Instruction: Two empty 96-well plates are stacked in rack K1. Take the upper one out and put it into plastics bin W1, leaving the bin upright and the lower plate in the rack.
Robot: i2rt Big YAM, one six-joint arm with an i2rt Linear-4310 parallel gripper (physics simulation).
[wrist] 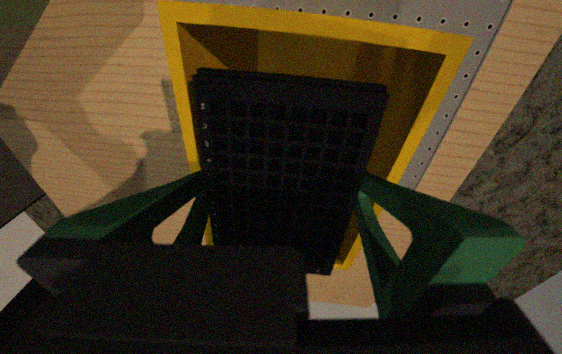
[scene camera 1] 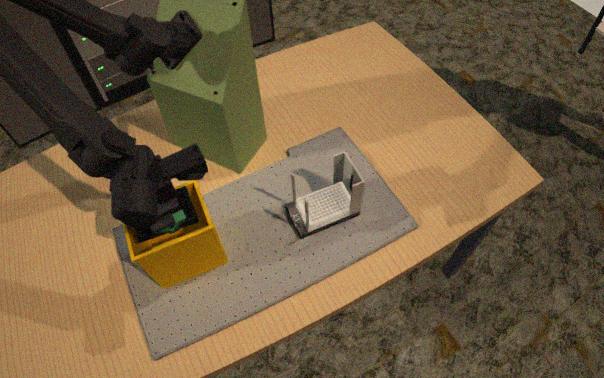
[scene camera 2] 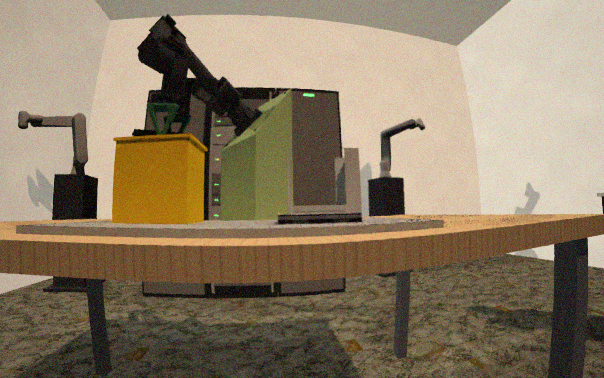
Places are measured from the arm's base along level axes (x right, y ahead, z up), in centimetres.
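Pixels of known places: gripper, fingertip midpoint: [wrist: 281,177] [scene camera 1: 167,214]; arm's base, origin of the base link: [scene camera 1: 178,40] [scene camera 2: 249,123].
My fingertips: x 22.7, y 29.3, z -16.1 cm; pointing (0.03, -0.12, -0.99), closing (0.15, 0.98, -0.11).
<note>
Ahead of a thing's pixels: the offset from my fingertips to its top centre.
My gripper [scene camera 1: 172,224] [scene camera 2: 164,129] [wrist: 281,177] is shut on a black 96-well plate @(dx +0.6, dy +0.0, dz +2.6 cm) [scene camera 1: 189,204] [scene camera 2: 144,132] [wrist: 295,125], with a green finger at each long side. The plate is at the mouth of the upright yellow bin W1 @(dx +1.0, dy +0.2, dz -0.4 cm) [scene camera 1: 185,257] [scene camera 2: 155,180] [wrist: 310,22]. In the wrist view its left edge overlaps the bin's left rim, and the far end shows a gap to the far wall. How deep it sits is hard to tell. The white lower plate @(dx -32.8, dy +11.6, dz -14.9 cm) [scene camera 1: 327,205] lies in rack K1 @(dx -31.8, dy +11.4, dz -4.1 cm) [scene camera 1: 356,197] [scene camera 2: 352,185], apart from the gripper.
The bin and rack stand on a grey perforated board [scene camera 1: 250,280] [scene camera 2: 240,230] [wrist: 492,12] on the wooden table [scene camera 1: 380,100] [scene camera 2: 300,257] [wrist: 500,110]. A tall green block [scene camera 1: 200,115] [scene camera 2: 267,165] stands behind, between bin and rack. The rack's upright walls rise above its plate.
</note>
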